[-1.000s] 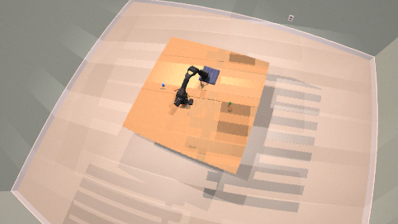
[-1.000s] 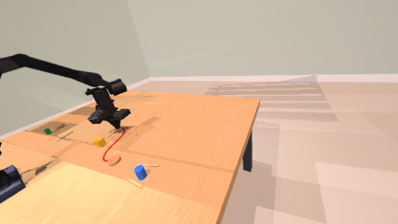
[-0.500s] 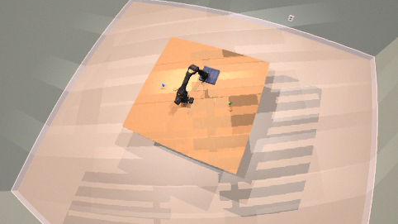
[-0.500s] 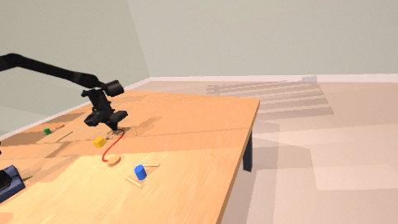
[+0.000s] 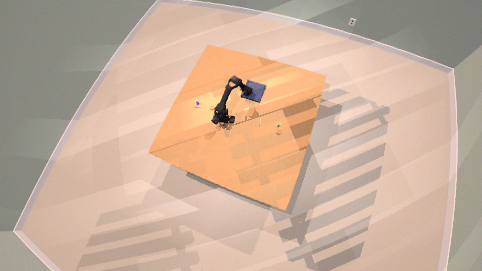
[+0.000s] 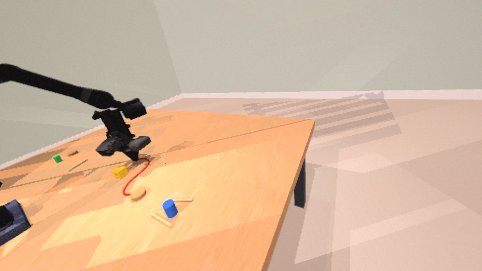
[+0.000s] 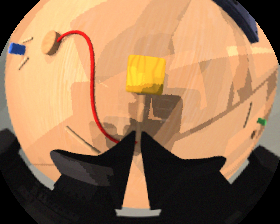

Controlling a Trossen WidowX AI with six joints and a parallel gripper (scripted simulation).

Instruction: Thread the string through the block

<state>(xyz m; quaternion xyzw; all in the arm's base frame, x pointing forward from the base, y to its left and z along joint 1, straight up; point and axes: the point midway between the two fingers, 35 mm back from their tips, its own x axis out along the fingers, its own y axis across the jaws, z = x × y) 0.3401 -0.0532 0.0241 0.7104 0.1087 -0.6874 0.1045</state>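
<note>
Now: the yellow wooden block 60 mm behind my gripper tip and 20 mm to the right of it. Also, from my gripper tip: blue cylinder 330 mm to the right, 60 mm behind; then green piece 430 mm to the left, 170 mm behind; then round wooden button 180 mm to the right, 80 mm behind, 10 mm below.
</note>
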